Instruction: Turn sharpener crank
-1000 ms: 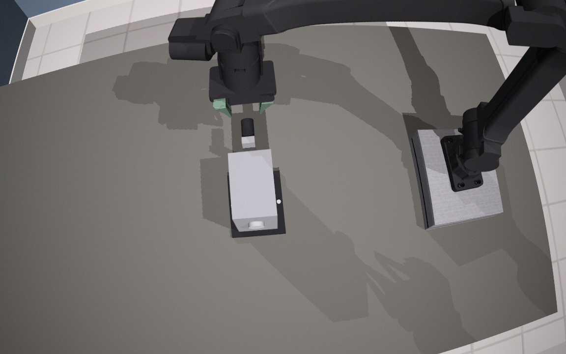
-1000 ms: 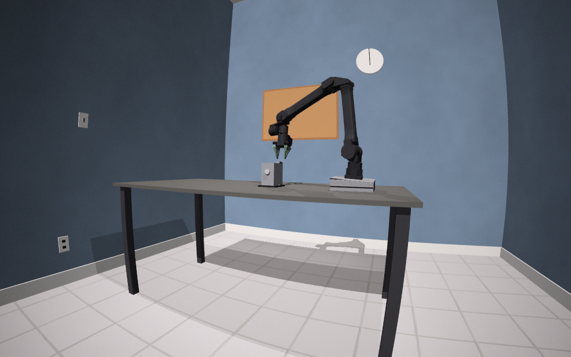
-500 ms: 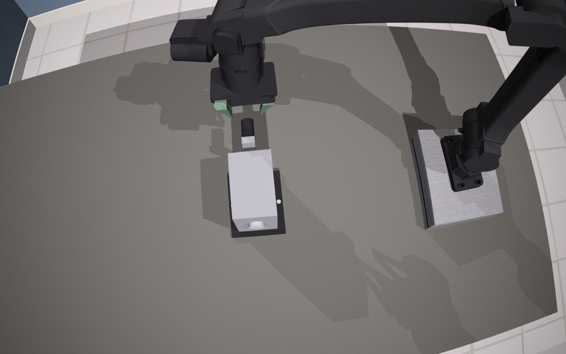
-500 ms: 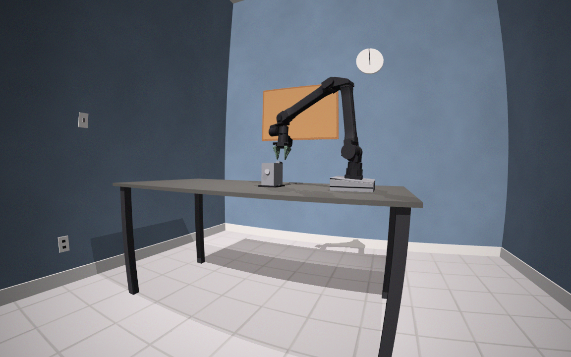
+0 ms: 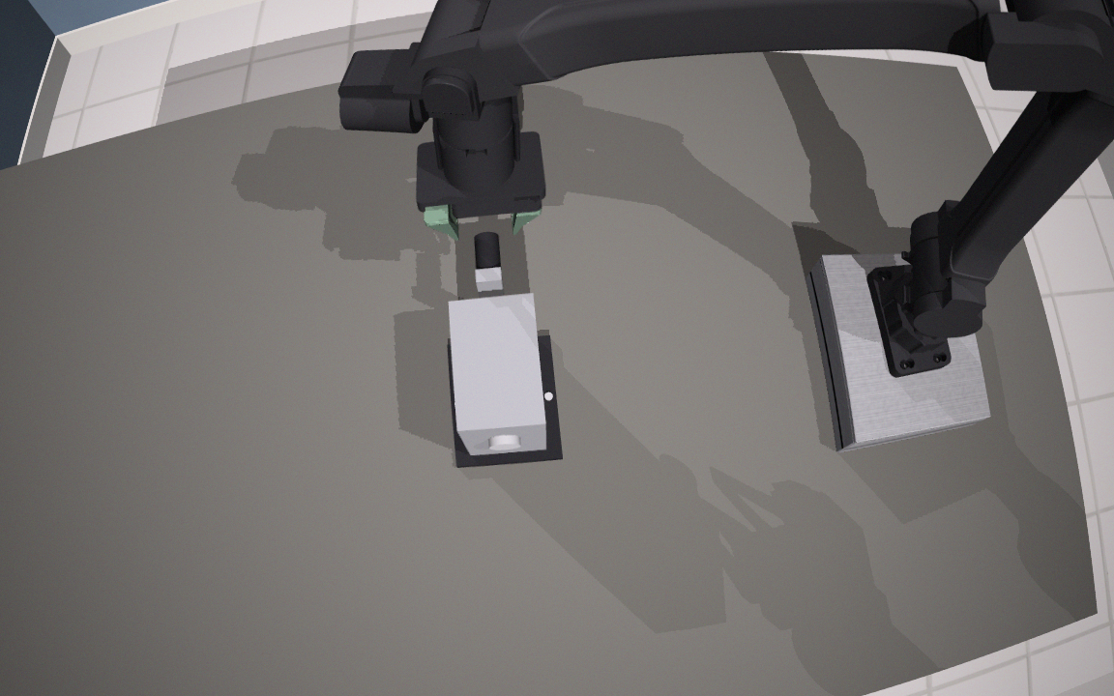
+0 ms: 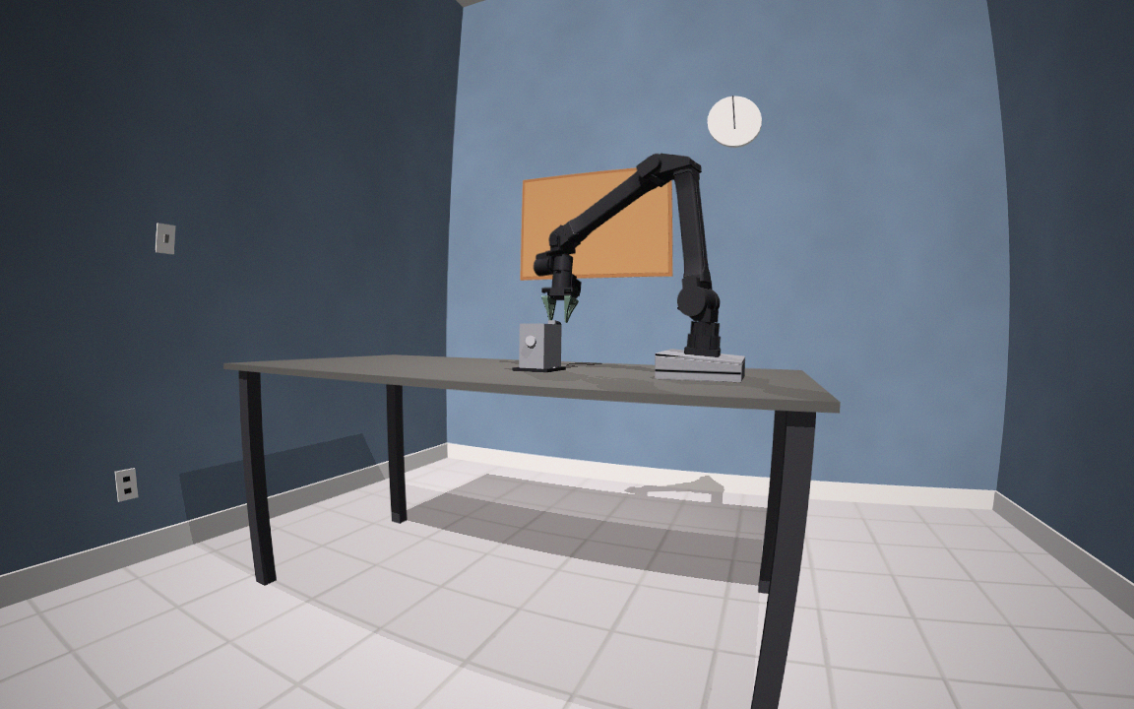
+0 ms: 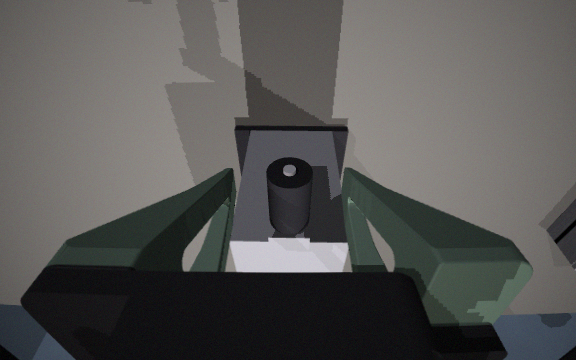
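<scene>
Now: hand 2 cm to the right of the black crank handle and 2 cm above it.
</scene>
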